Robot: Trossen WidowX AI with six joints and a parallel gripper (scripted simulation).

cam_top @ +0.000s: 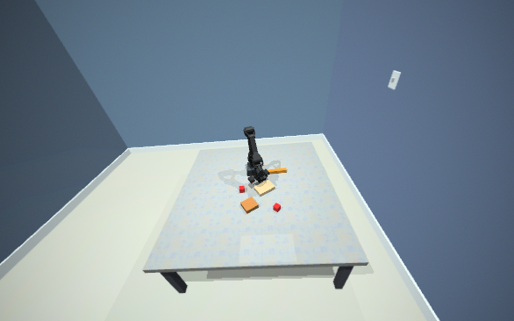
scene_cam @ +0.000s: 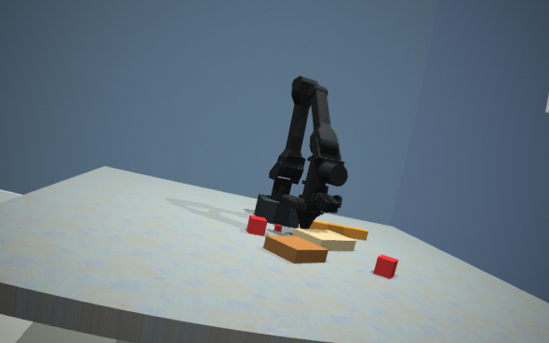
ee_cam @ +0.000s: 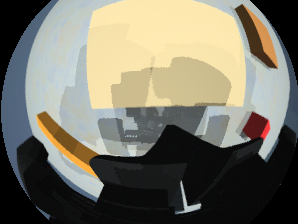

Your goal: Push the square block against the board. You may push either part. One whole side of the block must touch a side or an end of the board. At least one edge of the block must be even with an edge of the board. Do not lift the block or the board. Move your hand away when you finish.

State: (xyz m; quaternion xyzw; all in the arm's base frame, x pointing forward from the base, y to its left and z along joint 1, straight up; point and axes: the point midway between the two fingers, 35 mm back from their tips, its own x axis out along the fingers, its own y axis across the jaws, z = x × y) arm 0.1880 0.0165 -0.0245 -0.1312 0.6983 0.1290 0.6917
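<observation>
Now: gripper tip 80 mm short of the cream flat block, 30 mm to the right of it and 10 mm below it. Round my gripper tip: tiny red piece 30 mm behind, 70 mm to the right; then brown flat square block 220 mm ahead, 120 mm to the right, 10 mm above; then orange board 110 mm behind, 160 mm to the left, 10 mm above.
</observation>
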